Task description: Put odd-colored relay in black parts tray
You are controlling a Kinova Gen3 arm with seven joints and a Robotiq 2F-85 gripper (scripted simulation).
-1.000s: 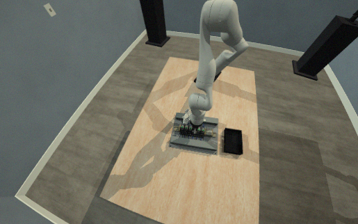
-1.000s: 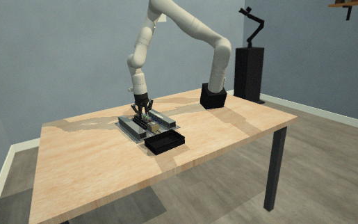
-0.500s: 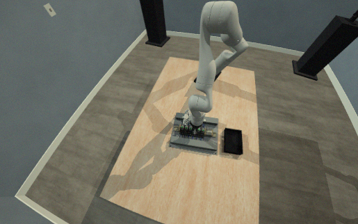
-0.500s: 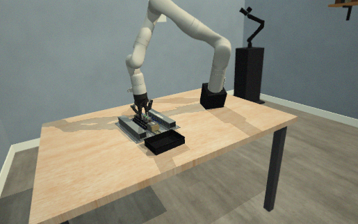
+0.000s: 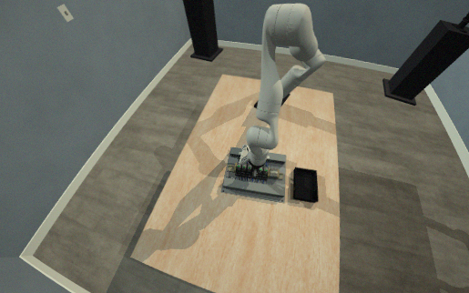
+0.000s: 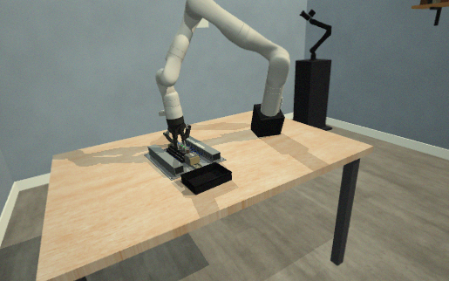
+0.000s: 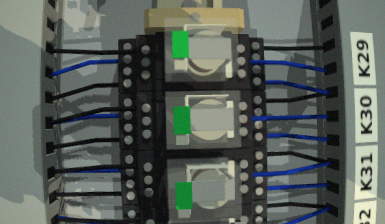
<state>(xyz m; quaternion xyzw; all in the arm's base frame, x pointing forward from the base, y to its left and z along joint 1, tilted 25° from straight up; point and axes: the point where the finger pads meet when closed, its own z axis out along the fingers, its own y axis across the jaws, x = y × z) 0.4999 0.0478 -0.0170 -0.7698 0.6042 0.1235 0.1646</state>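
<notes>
My gripper is now 4 cm above the grey relay panel and 1 cm to the right of it. The rest, counted from my hand: black parts tray: 26 cm to the left, 4 cm below, 4 cm behind.
</notes>
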